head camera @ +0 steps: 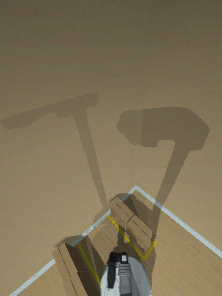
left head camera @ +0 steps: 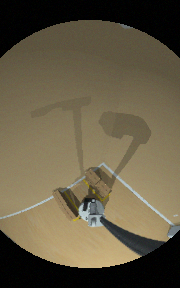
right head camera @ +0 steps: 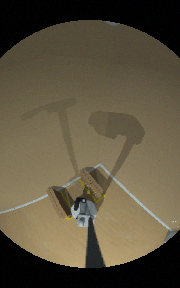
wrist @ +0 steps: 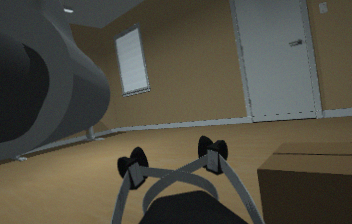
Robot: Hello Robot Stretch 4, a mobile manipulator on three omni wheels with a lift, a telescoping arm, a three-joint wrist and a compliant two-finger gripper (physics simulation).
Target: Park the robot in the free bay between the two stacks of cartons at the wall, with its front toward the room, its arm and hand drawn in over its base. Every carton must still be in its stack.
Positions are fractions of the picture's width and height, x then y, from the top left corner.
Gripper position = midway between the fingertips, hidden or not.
In view: the gripper (wrist: 0.49, 0.69) and a window (wrist: 0.37, 0.22).
